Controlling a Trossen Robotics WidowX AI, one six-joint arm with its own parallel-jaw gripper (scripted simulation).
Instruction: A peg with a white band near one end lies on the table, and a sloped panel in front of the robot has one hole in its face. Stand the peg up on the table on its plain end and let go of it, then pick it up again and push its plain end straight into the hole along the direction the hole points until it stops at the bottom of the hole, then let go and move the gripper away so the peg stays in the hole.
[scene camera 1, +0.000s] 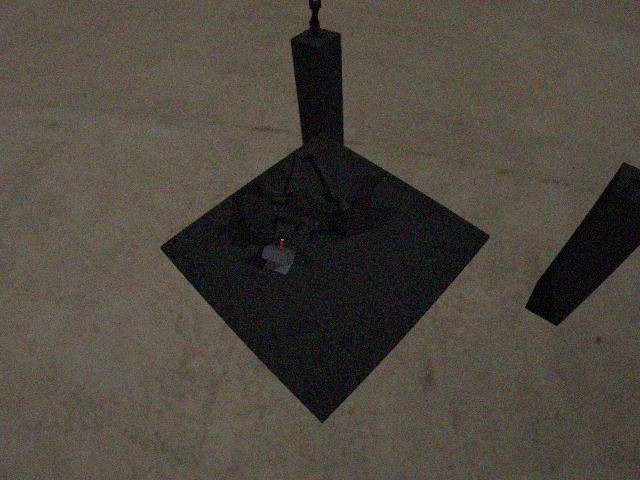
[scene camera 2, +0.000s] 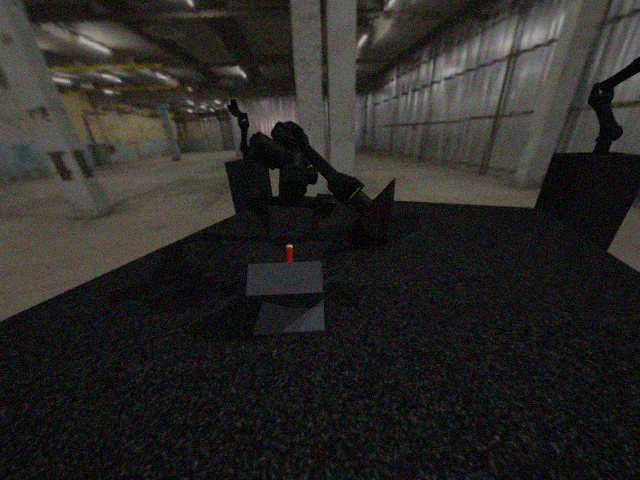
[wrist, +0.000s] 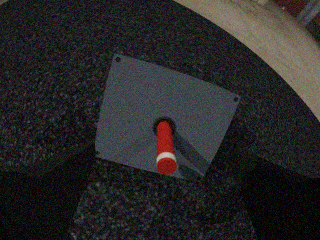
Labels:
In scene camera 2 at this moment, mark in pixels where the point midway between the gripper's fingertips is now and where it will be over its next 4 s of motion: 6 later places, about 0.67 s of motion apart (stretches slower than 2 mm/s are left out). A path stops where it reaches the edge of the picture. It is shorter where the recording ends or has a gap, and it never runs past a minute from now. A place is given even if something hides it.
My gripper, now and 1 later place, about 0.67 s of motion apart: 291, 239; 293, 225

